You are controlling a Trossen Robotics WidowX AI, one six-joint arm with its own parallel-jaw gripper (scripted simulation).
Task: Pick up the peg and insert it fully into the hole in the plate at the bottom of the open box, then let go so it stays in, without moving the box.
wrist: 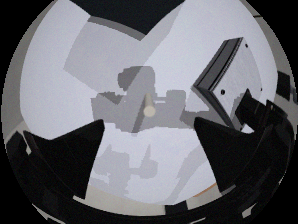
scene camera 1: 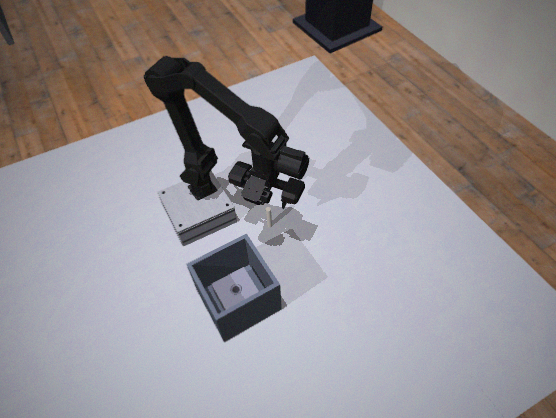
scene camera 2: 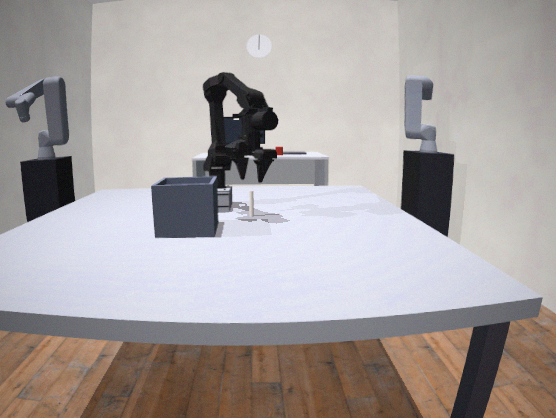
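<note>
There is a box here, and a grey plate too, and I see them along with my gripper. The wrist view shows me my gripper as well, and so does scene camera 2.
</note>
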